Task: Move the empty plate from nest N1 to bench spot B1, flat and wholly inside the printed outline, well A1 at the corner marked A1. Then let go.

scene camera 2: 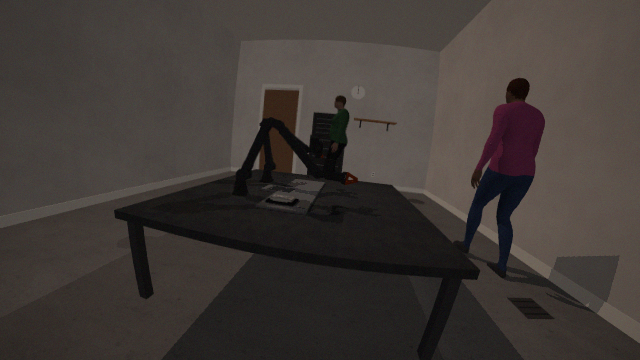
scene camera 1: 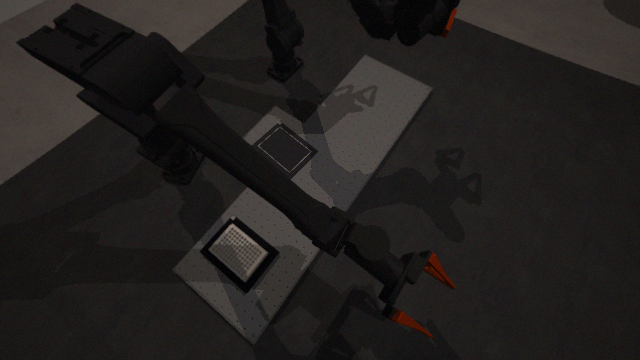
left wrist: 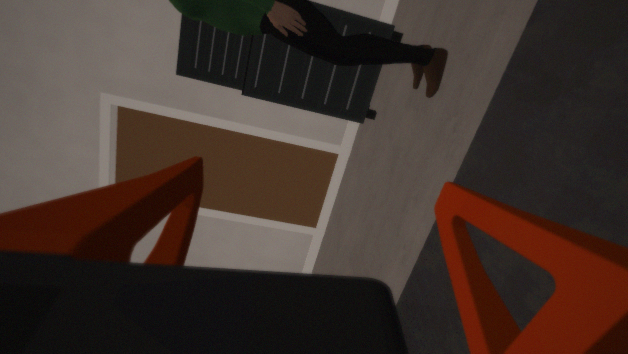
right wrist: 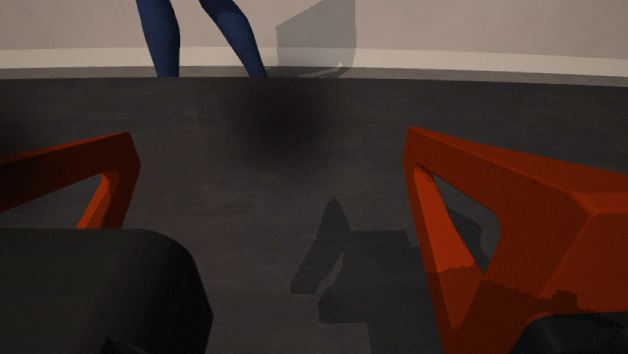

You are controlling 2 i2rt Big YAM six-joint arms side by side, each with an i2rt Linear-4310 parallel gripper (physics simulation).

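Places are measured from the left arm's base along level axes (x ahead, y left, z up), in centimetres.
Pixels of known places: left gripper, fingertip midpoint: (scene camera 2: 321,149) (left wrist: 326,183); right gripper, fingertip midpoint: (scene camera 2: 357,180) (scene camera 1: 443,311) (right wrist: 268,145); left arm's base, origin of the base link: (scene camera 2: 266,181) (scene camera 1: 285,68); right arm's base, origin of the base link: (scene camera 2: 240,193) (scene camera 1: 185,164).
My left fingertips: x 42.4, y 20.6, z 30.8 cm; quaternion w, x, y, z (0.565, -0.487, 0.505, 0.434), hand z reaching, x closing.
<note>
Ahead of a thing's pixels: the offset from my left fingertips to its top centre. "spot": to the spot under its first point. Level surfaces: height alone.
The pale plate @[dx -9.4, dy -78.1, dz -26.9 cm] (scene camera 1: 239,251) (scene camera 2: 284,198) with a grid of wells lies in a black nest @[spot: dx -1.7, dy -78.1, dz -28.4 cm] (scene camera 1: 261,270) at the lower left of scene camera 1. A thin pale printed outline @[spot: dx -12.9, dy -48.1, dz -29.4 cm] (scene camera 1: 301,162) on a dark pad lies farther up the board; the right forearm passes close to its lower left side. Labels are too small to read. My right gripper (scene camera 1: 443,312) (scene camera 2: 351,178) (right wrist: 268,145) is open and empty, beyond the board's right side, away from the plate. My left gripper (left wrist: 326,183) is open and empty, at the top of scene camera 1, far from the plate.
The pale perforated board @[dz -29.5 cm] (scene camera 1: 390,100) lies on the dark table @[dz -30.8 cm] (scene camera 2: 350,235). The right arm (scene camera 1: 240,167) stretches across the board between plate and outline. Arm shadows fall on board and table. A person in pink (scene camera 2: 517,135) and one in green (scene camera 2: 340,127) stand beyond the table.
</note>
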